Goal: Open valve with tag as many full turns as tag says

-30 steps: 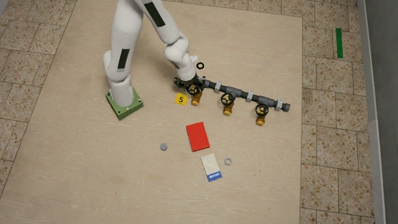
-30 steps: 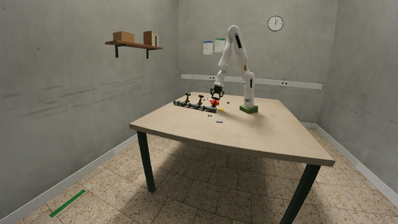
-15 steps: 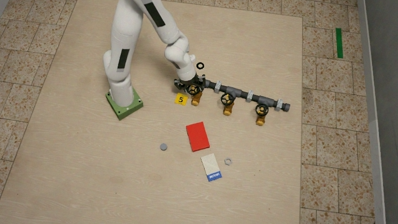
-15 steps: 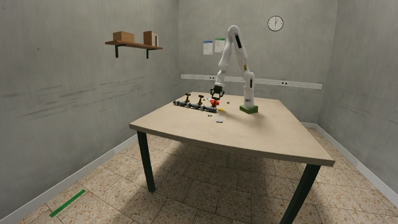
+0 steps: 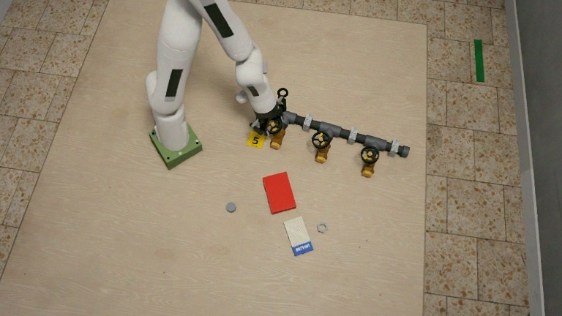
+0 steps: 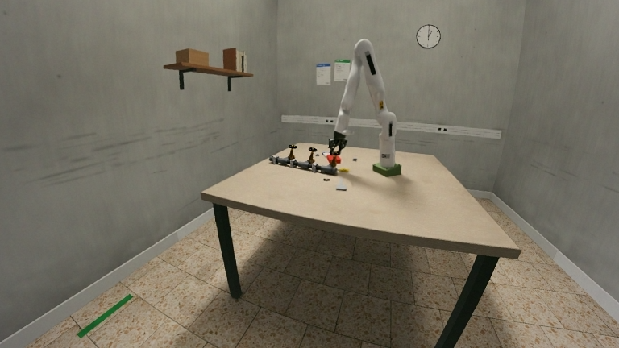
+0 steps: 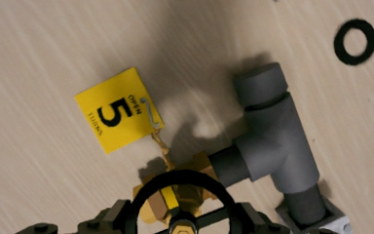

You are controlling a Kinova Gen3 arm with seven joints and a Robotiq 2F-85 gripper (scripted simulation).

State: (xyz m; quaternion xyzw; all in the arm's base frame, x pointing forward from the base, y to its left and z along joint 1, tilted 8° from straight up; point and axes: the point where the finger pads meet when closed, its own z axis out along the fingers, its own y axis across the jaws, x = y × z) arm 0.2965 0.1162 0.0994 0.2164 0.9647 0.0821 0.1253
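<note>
Right now my hand is 60 mm past the yellow tag, 10 mm to the left of it and 110 mm above it. Also, from my hand: blue card: 190 mm ahead, 290 mm to the right, 100 mm below; red block: 80 mm ahead, 180 mm to the right, 100 mm below; grey disc: 50 mm behind, 270 mm to the right, 100 mm below.
</note>
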